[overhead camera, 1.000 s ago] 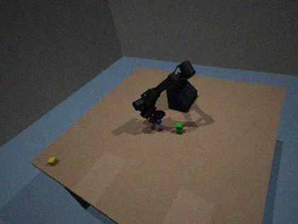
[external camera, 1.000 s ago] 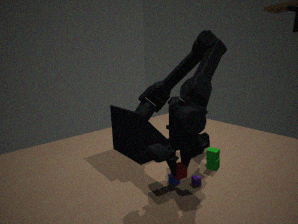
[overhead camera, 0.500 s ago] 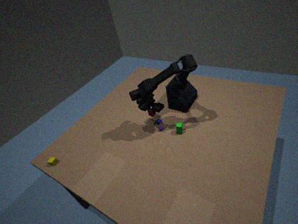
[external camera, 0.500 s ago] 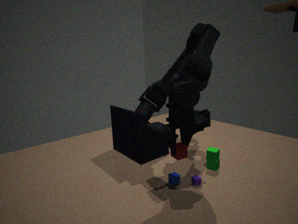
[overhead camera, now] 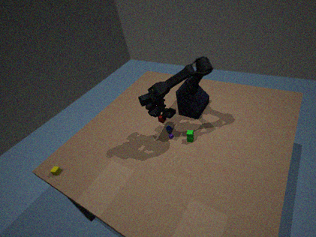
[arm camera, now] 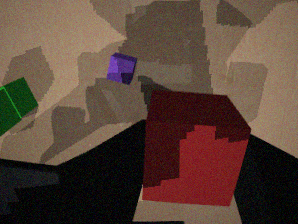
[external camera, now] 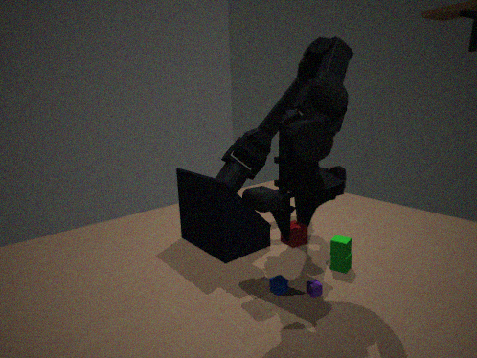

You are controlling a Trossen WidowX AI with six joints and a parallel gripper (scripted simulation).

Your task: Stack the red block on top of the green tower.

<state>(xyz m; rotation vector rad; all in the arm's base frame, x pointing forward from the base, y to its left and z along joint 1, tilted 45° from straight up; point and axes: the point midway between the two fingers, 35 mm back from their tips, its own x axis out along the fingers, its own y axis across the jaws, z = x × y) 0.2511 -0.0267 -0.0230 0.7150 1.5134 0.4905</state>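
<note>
Right now my gripper tip is 1 cm short of the small purple block, 5 cm to the right of it and 12 cm above it. Round my gripper tip: blue block: 4 cm behind, 12 cm below; then red block: 1 cm above; then yellow block: 52 cm ahead, 46 cm to the right, 11 cm below.
</note>
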